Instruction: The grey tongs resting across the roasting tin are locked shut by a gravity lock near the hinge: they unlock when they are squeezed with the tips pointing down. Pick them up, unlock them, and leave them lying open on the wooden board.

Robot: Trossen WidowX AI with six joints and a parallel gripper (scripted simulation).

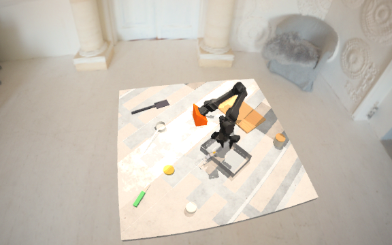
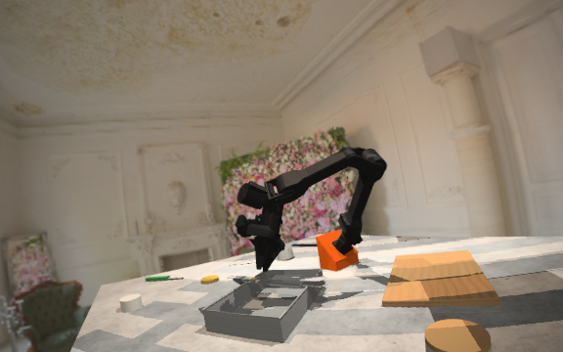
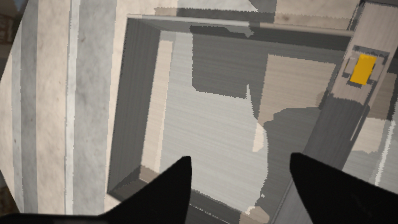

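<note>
My gripper tip is now 8 cm to the left of the yellow lock piece, 4 cm above it and 2 cm past it. Round my gripper tip: grey roasting tin: 8 cm below, 1 cm to the left, 1 cm behind; then yellow disc: 39 cm to the right, 9 cm below; then white disc: 34 cm to the right, 30 cm ahead, 8 cm below.
</note>
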